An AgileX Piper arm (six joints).
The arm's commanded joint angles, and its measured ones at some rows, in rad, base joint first. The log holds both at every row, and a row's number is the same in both.
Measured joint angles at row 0:
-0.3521, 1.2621, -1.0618, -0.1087, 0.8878, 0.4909
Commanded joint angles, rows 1 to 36:
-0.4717, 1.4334, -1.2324, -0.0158, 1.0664, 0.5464
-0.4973, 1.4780, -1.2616, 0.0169, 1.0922, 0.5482
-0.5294, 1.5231, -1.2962, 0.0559, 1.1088, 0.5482
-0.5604, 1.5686, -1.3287, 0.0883, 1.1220, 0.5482
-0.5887, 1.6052, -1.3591, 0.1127, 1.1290, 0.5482
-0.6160, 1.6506, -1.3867, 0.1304, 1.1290, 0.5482
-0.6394, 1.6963, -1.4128, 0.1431, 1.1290, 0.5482
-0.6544, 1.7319, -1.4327, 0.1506, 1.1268, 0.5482
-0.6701, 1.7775, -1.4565, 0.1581, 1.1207, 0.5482
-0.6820, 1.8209, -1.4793, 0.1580, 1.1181, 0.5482
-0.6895, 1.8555, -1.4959, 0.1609, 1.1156, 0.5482
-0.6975, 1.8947, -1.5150, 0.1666, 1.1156, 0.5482
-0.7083, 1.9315, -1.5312, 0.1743, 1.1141, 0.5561
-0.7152, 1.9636, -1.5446, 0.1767, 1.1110, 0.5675
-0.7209, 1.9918, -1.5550, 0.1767, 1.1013, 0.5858
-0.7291, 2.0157, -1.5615, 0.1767, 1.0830, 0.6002
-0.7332, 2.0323, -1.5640, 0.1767, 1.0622, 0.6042
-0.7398, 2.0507, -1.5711, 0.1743, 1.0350, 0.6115
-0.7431, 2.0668, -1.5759, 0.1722, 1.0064, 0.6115
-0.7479, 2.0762, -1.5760, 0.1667, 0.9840, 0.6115
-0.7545, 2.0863, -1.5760, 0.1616, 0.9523, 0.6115
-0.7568, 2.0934, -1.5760, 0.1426, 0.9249, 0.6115
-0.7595, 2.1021, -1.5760, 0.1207, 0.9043, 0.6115
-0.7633, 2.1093, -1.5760, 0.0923, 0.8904, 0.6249
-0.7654, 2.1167, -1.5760, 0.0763, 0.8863, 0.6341
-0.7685, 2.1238, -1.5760, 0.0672, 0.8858, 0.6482
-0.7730, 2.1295, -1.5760, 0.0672, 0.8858, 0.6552
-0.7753, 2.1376, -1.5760, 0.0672, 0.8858, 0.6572
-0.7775, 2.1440, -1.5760, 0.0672, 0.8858, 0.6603
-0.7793, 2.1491, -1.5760, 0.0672, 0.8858, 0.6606
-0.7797, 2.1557, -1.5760, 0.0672, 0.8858, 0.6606
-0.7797, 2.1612, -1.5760, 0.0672, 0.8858, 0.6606
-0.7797, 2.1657, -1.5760, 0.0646, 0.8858, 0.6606
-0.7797, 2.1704, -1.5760, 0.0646, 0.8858, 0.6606
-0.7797, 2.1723, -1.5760, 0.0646, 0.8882, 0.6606
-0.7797, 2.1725, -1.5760, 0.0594, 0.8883, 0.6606
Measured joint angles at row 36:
-0.7753, 2.1661, -1.5696, 0.0776, 0.8945, 0.6547
